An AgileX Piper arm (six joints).
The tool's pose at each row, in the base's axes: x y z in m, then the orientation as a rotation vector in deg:
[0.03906, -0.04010, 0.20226, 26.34, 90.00, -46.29]
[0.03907, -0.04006, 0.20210, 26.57, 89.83, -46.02]
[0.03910, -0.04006, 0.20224, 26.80, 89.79, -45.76]
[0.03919, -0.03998, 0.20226, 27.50, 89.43, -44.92]
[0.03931, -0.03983, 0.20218, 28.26, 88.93, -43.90]
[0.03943, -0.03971, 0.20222, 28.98, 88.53, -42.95]
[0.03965, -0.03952, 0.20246, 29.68, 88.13, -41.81]
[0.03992, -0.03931, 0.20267, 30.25, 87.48, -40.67]
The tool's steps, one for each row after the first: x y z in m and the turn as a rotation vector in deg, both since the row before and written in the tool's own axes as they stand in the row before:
[0.00015, 0.00007, -0.00002, -0.01, -0.06, 0.35]
[-0.00014, -0.00001, 0.00002, -0.03, 0.06, 0.30]
[-0.00005, 0.00011, 0.00000, -0.07, -0.03, 1.03]
[0.00004, 0.00020, -0.00002, -0.13, -0.12, 1.22]
[-0.00007, 0.00016, 0.00000, -0.12, -0.05, 1.12]
[-0.00028, 0.00025, 0.00002, -0.25, -0.04, 1.23]
[-0.00026, 0.00031, 0.00004, -0.29, -0.31, 1.25]

